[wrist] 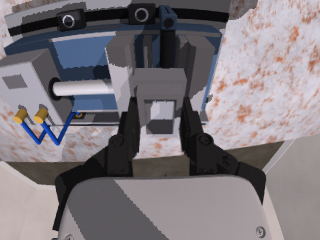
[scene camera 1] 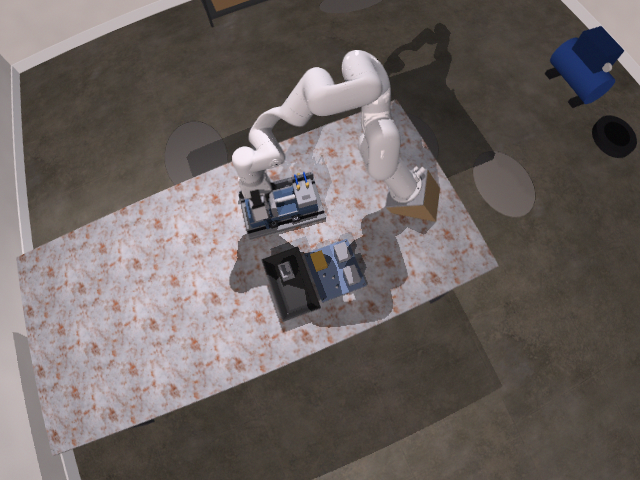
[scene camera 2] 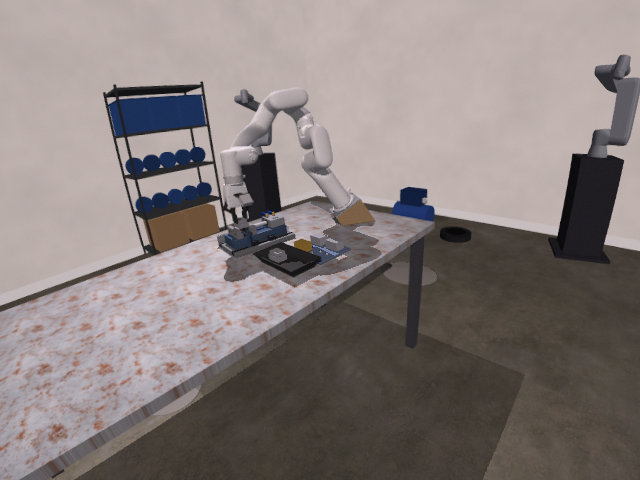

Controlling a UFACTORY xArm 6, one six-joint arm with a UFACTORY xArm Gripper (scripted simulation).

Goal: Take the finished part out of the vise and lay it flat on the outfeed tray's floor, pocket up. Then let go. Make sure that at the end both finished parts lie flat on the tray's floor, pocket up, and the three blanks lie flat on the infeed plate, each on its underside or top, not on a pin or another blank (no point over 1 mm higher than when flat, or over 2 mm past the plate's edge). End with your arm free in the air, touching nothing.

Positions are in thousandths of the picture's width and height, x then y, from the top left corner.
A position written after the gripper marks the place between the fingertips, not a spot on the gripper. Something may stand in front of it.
Observation:
In view: the gripper (wrist: 498, 452) and a vise rod (wrist: 317, 360).

